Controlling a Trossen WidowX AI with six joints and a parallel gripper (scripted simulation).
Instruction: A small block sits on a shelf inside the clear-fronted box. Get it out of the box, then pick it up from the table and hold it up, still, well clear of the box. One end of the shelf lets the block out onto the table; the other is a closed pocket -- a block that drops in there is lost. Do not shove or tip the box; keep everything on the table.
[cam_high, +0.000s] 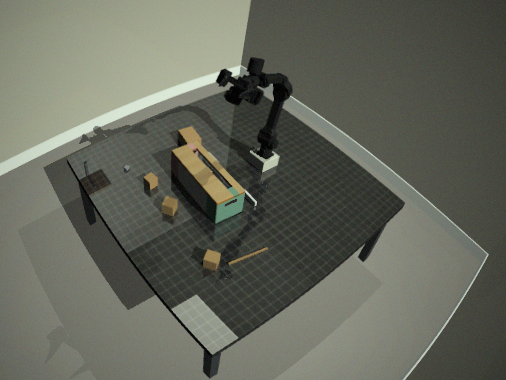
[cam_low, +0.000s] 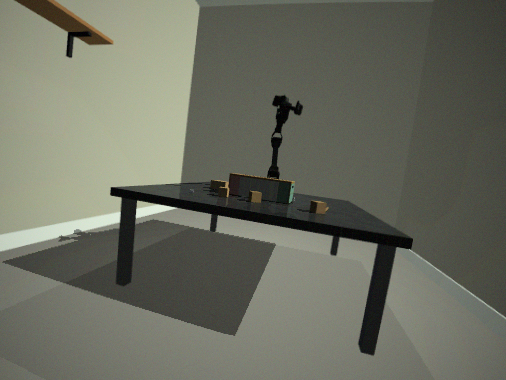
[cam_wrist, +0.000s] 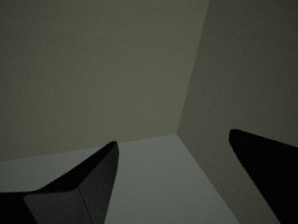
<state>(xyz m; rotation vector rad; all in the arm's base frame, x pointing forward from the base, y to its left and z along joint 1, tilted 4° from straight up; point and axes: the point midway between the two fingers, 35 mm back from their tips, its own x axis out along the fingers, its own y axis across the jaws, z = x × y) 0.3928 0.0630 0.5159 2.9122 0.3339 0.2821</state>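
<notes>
The long box lies 54 cm below my gripper tip, 10 cm to the right of it and 8 cm behind it. The rest, counted from my gripper tip: small grey bit (60 cm below, 48 cm to the right, 16 cm ahead); thin stick (60 cm below, 27 cm to the left, 9 cm ahead); tan block (52 cm below, 12 cm to the right, 7 cm behind).
</notes>
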